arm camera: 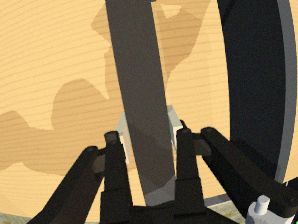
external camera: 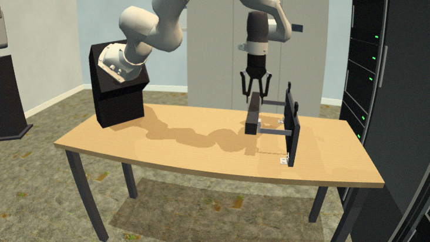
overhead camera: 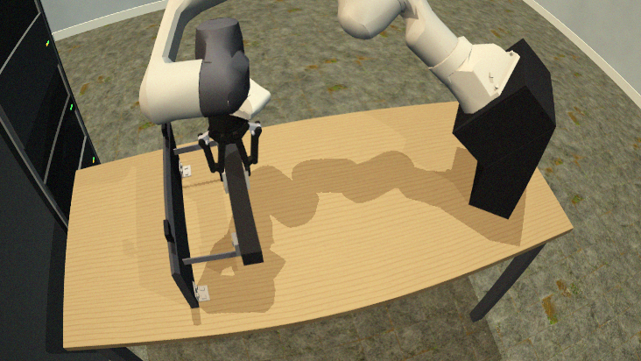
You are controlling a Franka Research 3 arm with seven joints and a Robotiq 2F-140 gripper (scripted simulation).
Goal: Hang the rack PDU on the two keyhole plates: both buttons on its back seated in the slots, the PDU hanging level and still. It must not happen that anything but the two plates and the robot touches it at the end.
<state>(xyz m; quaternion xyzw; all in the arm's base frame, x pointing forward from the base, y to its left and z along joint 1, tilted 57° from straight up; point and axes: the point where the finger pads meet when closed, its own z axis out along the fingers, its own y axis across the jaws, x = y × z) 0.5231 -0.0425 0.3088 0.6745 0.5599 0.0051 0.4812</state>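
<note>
My gripper is now 10 mm short of the rack PDU, 10 mm to the left of it and 30 mm above it. From my hand the other things lie so: dark upright panel 150 mm ahead, 70 mm to the right, 70 mm below.
</note>
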